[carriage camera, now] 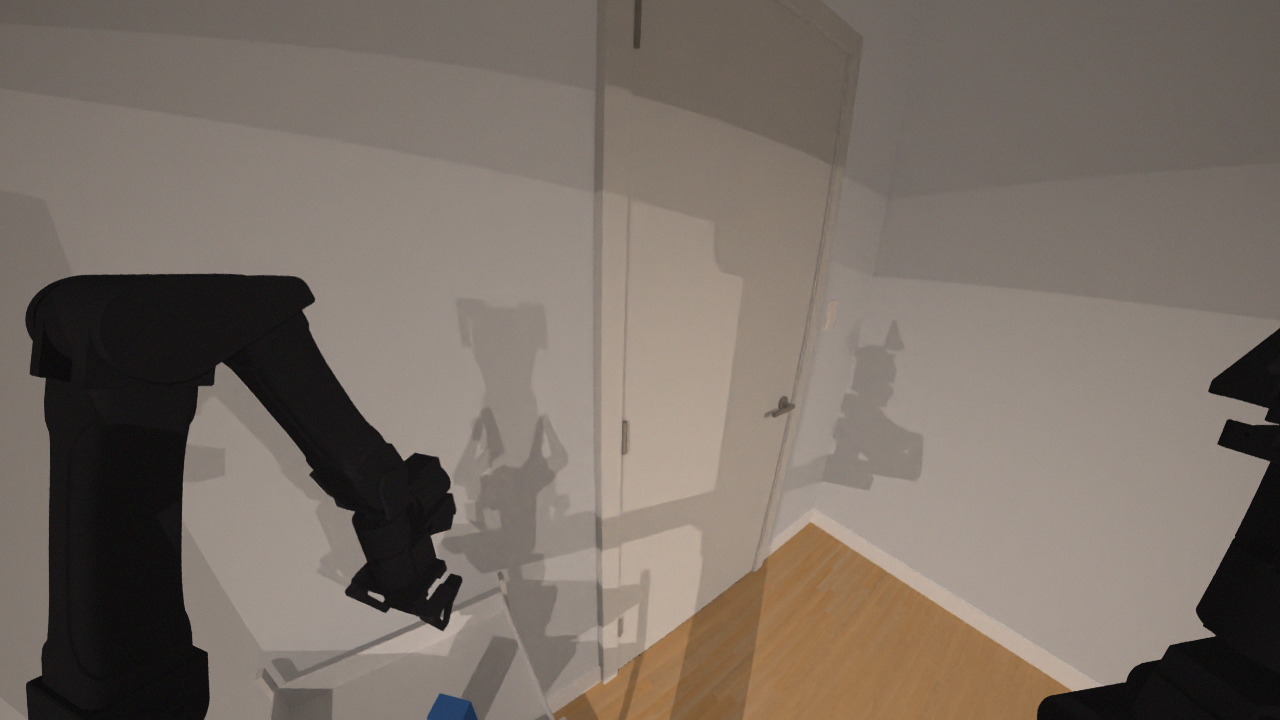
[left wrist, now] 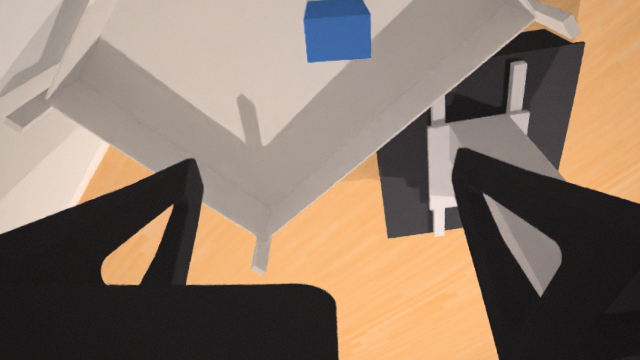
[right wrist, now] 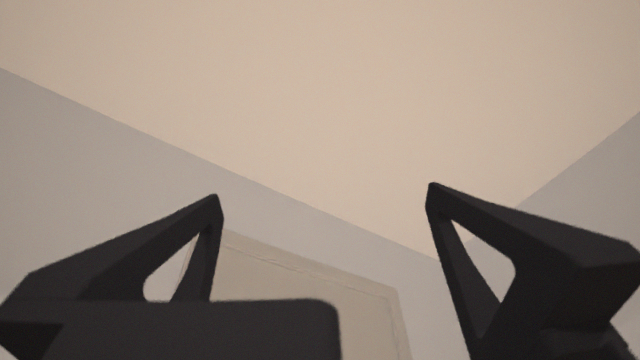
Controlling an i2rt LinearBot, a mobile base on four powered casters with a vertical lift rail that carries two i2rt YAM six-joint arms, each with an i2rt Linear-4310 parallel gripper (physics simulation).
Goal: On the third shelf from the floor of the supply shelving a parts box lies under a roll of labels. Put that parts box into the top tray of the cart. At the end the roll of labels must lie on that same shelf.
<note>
In view: my left gripper (carriage camera: 416, 617), my right gripper (right wrist: 323, 200) and a pale cart (left wrist: 271, 133).
My left gripper also shows in the left wrist view (left wrist: 326, 167).
</note>
